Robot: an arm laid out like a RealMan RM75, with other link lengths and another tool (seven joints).
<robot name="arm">
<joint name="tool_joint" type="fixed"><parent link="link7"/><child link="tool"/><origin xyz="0.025 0.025 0.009" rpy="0 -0.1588 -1.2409"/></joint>
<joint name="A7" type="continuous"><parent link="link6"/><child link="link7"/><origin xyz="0 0 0.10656" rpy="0 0 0"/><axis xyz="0 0 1"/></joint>
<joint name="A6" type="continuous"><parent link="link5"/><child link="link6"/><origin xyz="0 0 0" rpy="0 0 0"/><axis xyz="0 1 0"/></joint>
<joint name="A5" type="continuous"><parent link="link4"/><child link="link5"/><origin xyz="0 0 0.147" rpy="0 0 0"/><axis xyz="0 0 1"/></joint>
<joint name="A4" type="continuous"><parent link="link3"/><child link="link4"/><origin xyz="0 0 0" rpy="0 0 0"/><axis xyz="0 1 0"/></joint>
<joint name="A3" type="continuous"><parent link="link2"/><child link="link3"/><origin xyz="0 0 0.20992" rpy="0 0 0"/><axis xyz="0 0 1"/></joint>
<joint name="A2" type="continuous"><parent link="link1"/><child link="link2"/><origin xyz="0 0 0" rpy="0 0 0"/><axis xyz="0 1 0"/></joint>
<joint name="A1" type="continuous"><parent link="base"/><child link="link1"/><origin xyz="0 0 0.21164" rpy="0 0 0"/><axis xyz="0 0 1"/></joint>
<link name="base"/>
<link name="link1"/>
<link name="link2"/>
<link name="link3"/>
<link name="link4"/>
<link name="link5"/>
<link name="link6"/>
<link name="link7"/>
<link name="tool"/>
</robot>
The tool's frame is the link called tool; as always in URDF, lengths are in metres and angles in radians. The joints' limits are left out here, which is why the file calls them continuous.
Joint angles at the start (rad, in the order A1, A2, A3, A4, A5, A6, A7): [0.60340 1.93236 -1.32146 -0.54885 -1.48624 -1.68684 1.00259]
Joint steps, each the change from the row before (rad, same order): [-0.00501 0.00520 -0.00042 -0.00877 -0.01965 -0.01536 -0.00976]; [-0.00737 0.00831 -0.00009 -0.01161 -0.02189 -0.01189 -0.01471]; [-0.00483 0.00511 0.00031 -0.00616 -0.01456 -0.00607 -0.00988]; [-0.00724 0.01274 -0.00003 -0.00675 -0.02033 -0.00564 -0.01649]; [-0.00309 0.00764 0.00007 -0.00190 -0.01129 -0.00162 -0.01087]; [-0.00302 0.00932 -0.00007 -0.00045 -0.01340 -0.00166 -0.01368]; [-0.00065 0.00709 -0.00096 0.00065 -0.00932 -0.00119 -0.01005]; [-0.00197 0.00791 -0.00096 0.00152 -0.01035 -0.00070 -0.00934]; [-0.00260 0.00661 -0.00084 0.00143 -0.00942 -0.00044 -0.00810]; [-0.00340 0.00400 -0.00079 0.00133 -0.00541 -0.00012 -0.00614]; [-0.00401 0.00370 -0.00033 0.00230 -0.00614 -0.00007 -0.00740]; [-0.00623 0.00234 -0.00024 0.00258 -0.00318 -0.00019 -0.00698]
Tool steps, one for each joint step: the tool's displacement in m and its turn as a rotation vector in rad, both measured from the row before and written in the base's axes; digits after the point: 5 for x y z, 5 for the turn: [0.00106 -0.00323 -0.00100 -0.01426 -0.00612 0.02182]; [0.00118 -0.00337 -0.00189 -0.01019 -0.00628 0.02482]; [0.00103 -0.00206 -0.00123 -0.00545 -0.00495 0.01428]; [0.00081 -0.00346 -0.00345 -0.00823 -0.00313 0.01907]; [0.00036 -0.00176 -0.00221 -0.00354 -0.00149 0.01072]; [0.00040 -0.00212 -0.00277 -0.00469 -0.00147 0.01245]; [-0.00003 -0.00145 -0.00218 -0.00451 -0.00075 0.01015]; [0.00024 -0.00191 -0.00244 -0.00575 -0.00121 0.00755]; [0.00047 -0.00182 -0.00205 -0.00498 -0.00164 0.00566]; [0.00067 -0.00146 -0.00129 -0.00262 -0.00068 0.00228]; [0.00099 -0.00159 -0.00125 -0.00222 -0.00112 0.00187]; [0.00136 -0.00174 -0.00086 -0.00068 0.00040 -0.00163]
